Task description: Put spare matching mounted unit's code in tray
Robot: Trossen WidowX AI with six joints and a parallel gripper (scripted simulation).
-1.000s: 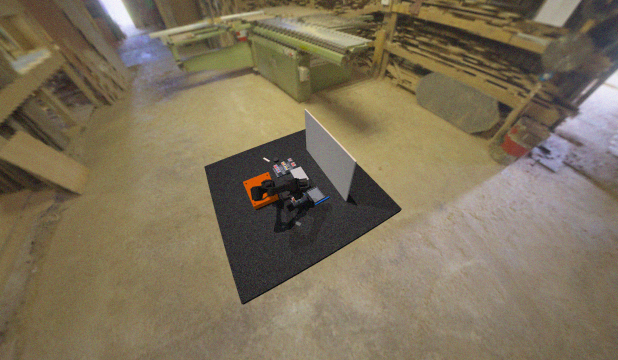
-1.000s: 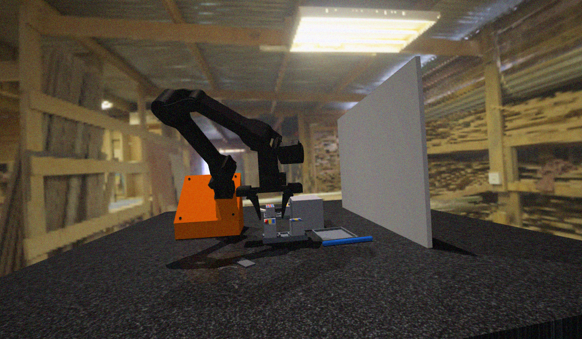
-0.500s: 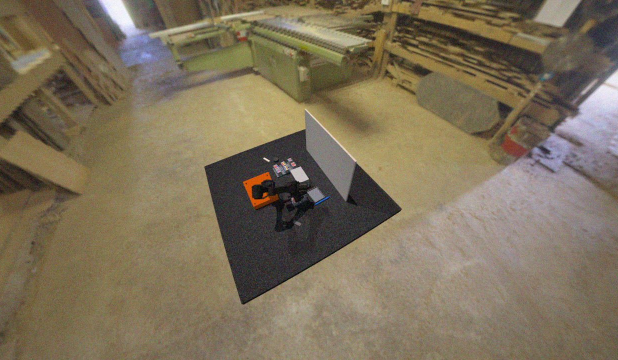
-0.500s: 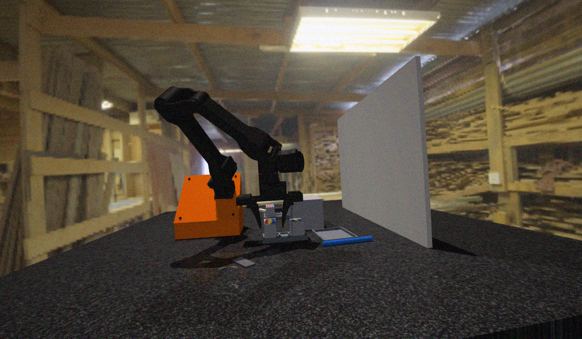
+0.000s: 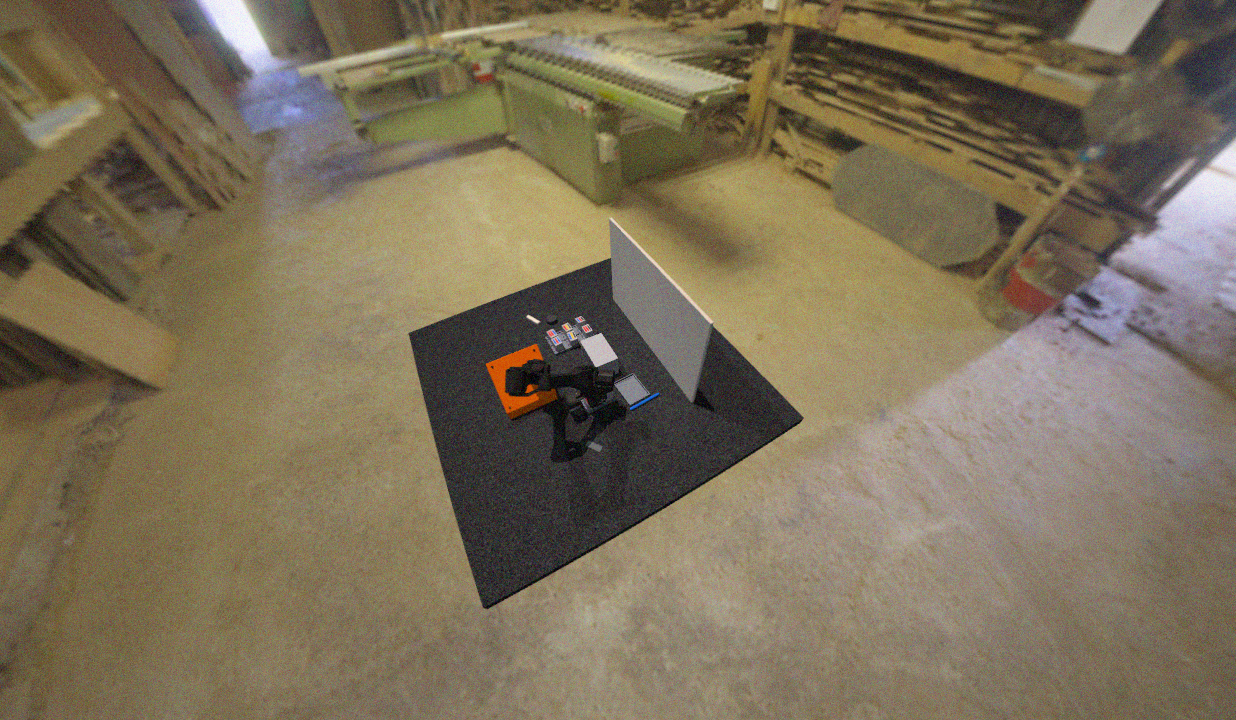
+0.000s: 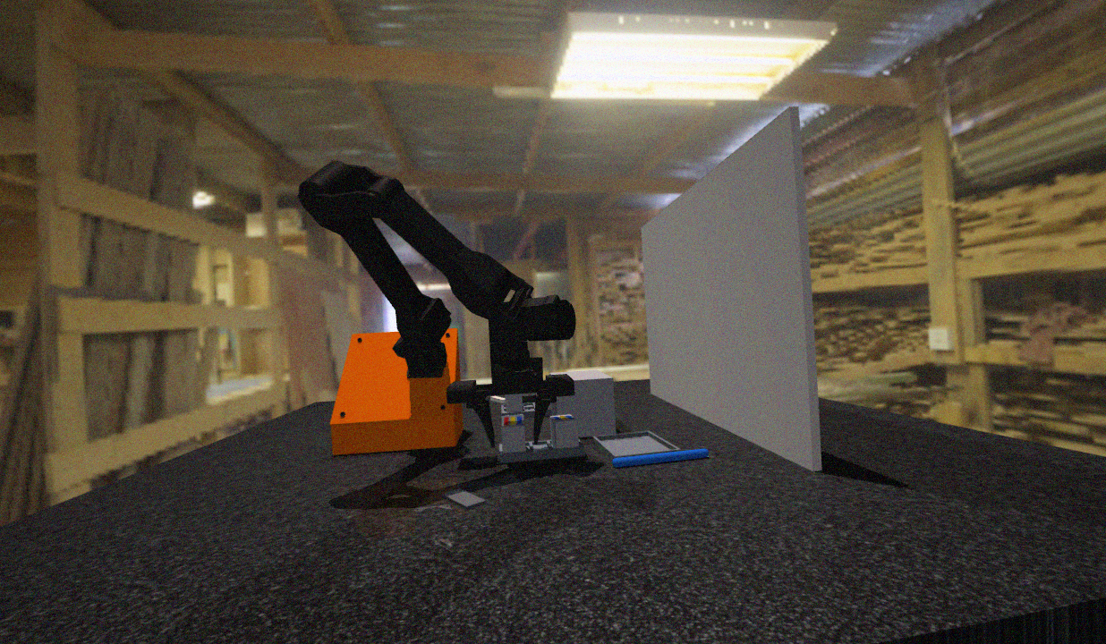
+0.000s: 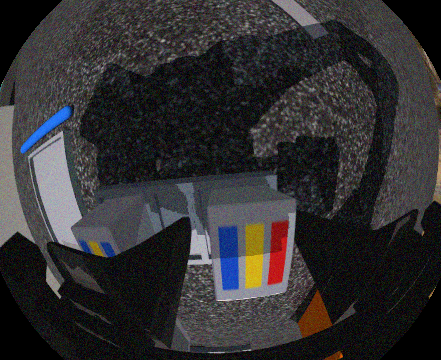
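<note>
Now: gripper tip 180 mm short of the grey tray and 10 mm above it. The rest, counted from my gripper tip: grey mounted unit: 120 mm ahead, 190 mm to the left, 30 mm above.
</note>
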